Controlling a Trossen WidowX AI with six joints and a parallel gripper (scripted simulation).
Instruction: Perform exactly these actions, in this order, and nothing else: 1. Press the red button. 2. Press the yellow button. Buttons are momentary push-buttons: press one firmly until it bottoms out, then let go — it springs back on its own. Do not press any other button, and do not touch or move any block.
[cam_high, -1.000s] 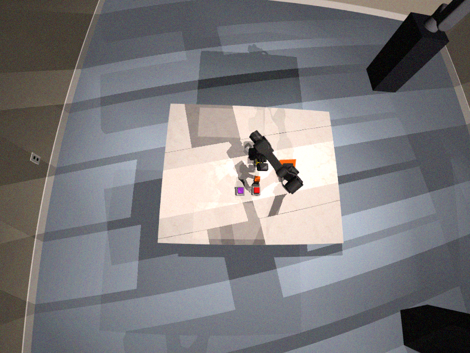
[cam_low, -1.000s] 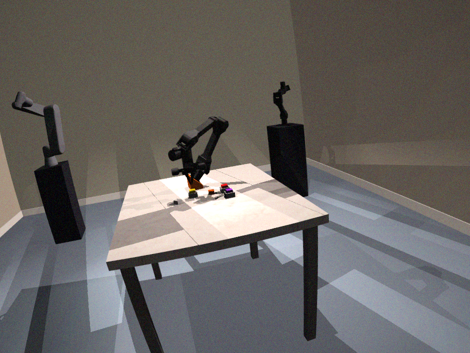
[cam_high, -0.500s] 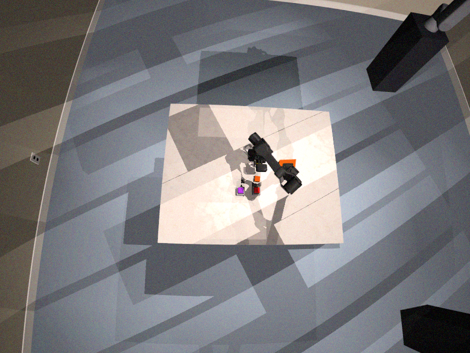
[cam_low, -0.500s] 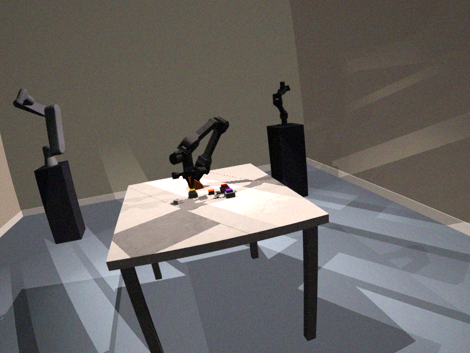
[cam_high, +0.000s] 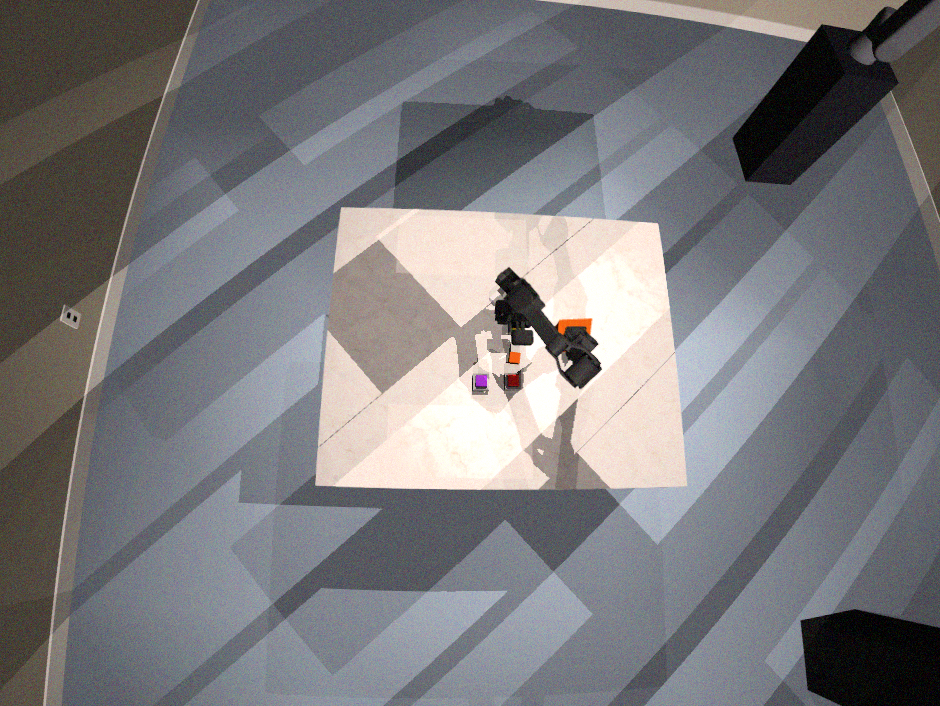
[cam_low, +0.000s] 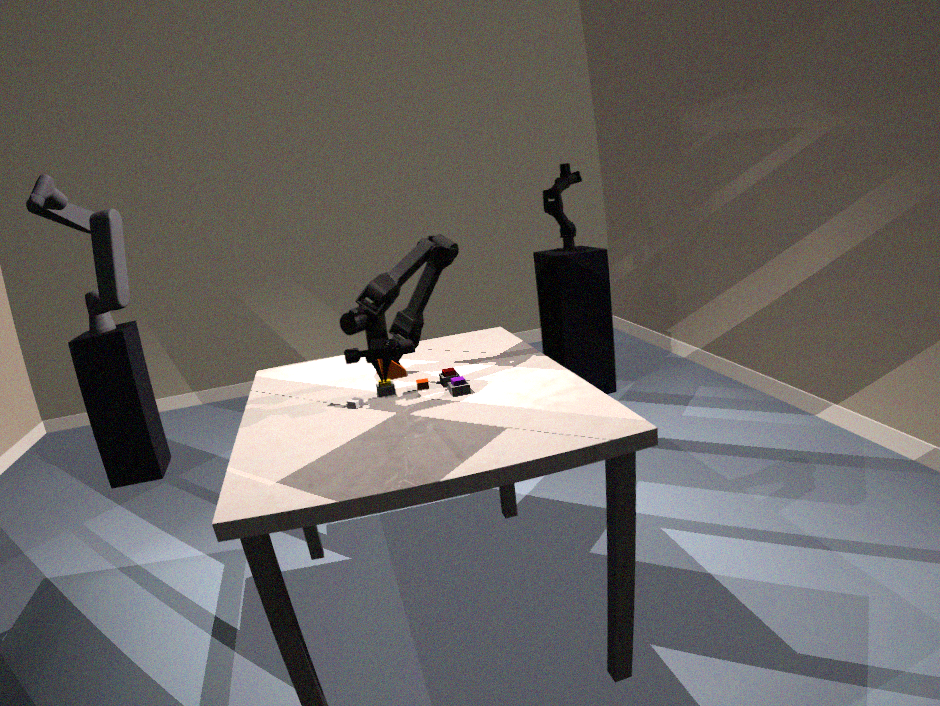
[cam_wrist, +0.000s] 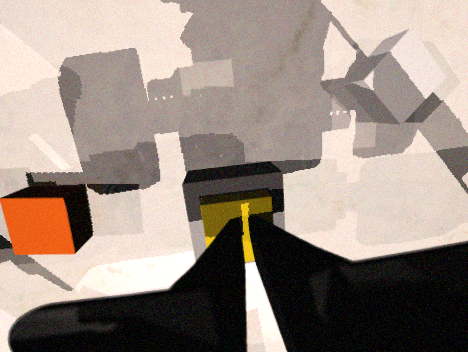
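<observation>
Now: the yellow button 10 mm below my gripper tip. Also, from my gripper tip: orange block 10 mm ahead, 100 mm to the left, 30 mm below; red button 20 mm ahead, 180 mm to the left; small white block 50 mm ahead, 90 mm to the right, 30 mm below.
</observation>
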